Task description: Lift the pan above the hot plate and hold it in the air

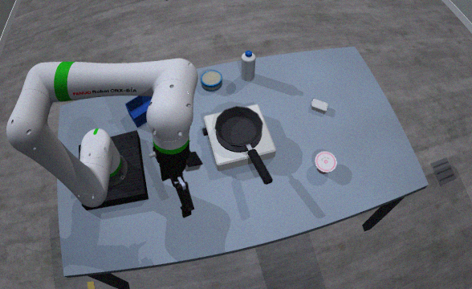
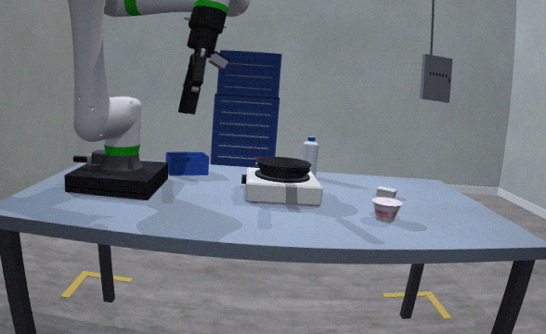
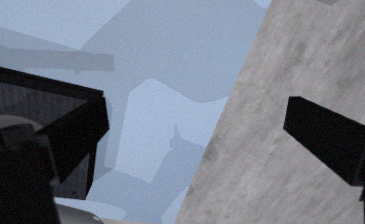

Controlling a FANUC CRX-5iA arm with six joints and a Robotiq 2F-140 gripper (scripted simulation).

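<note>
The black pan is 29 cm ahead of my hand, 25 cm to the left of it and 19 cm below it. From my hand the other things lie so: white hot plate: 26 cm ahead, 31 cm to the left, 26 cm below; then pink-rimmed cup: 59 cm ahead, 10 cm to the left, 26 cm below; then blue bin: 9 cm behind, 57 cm to the left, 27 cm below.
</note>
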